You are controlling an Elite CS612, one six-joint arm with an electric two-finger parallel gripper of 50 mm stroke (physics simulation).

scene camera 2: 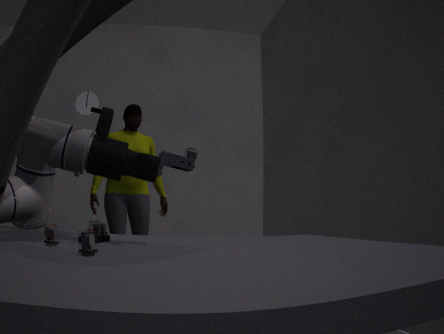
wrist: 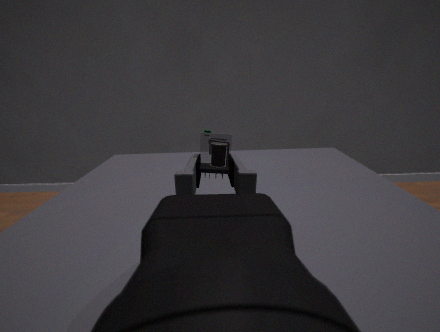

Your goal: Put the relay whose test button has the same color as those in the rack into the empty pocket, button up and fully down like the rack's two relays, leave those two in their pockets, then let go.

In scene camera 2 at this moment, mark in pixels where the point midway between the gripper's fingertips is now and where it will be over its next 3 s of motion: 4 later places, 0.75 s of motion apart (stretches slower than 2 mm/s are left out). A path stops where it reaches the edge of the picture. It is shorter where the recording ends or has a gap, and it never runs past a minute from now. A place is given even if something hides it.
My gripper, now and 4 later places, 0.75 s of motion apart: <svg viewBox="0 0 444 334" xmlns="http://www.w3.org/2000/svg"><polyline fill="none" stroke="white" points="191,165 192,166 185,153 186,160 194,161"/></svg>
